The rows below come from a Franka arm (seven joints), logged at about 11 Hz.
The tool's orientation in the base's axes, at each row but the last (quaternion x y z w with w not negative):
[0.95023, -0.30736, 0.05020, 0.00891]
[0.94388, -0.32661, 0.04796, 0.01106]
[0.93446, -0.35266, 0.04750, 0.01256]
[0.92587, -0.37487, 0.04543, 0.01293]
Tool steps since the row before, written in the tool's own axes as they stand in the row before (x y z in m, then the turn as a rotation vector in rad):
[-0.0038, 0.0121, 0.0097, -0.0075, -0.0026, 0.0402]
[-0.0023, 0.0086, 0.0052, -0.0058, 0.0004, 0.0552]
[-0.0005, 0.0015, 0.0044, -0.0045, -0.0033, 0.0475]
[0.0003, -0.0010, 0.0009, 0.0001, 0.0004, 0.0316]
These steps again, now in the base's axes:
[-0.0093, -0.0081, -0.0102, -0.0009, 0.0046, -0.0407]
[-0.0067, -0.0056, -0.0055, -0.0002, 0.0004, -0.0555]
[-0.0010, -0.0010, -0.0044, 0.0026, 0.0027, -0.0477]
[0.0010, 0.0005, -0.0009, 0.0021, -0.0022, -0.0315]

